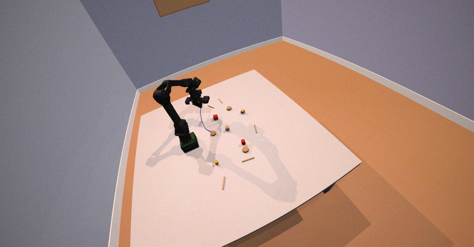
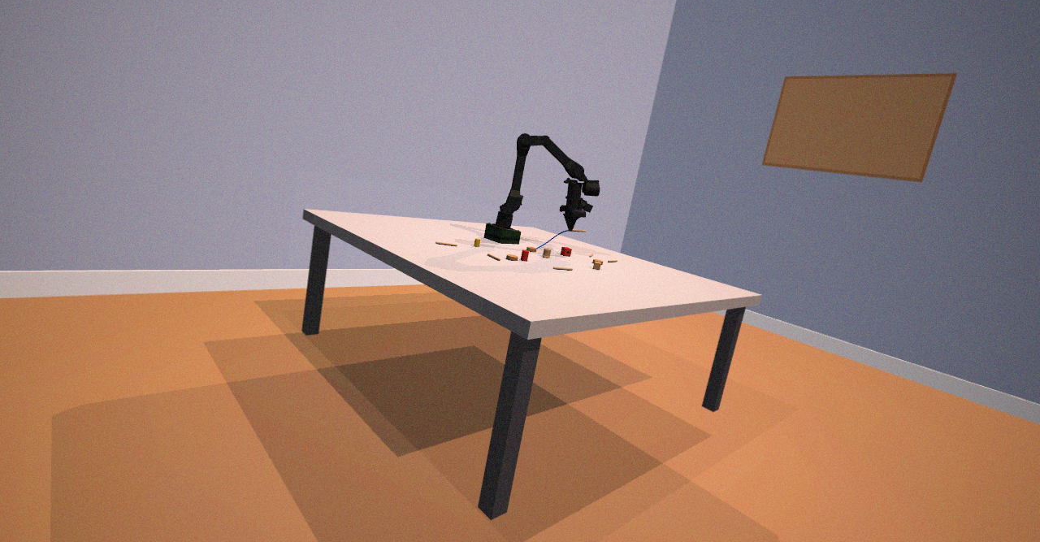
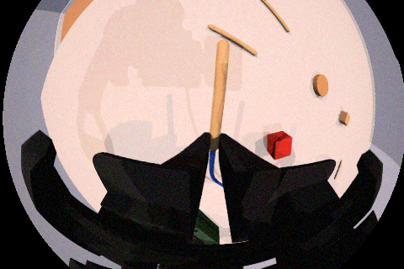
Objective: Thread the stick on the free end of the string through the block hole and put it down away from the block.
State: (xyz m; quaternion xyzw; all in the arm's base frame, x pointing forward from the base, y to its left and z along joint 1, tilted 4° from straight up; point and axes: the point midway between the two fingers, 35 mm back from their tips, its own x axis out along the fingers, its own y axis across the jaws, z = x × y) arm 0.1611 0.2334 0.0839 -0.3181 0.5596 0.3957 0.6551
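The small wooden block lies 290 mm ahead of my gripper tip, 140 mm to the right of it and 80 mm below it. Round my gripper tip: round wooden button 230 mm to the right, 80 mm below, 20 mm ahead; thin wooden stick 10 mm to the left, 10 mm ahead; red block 90 mm to the right, 80 mm below, 80 mm ahead.
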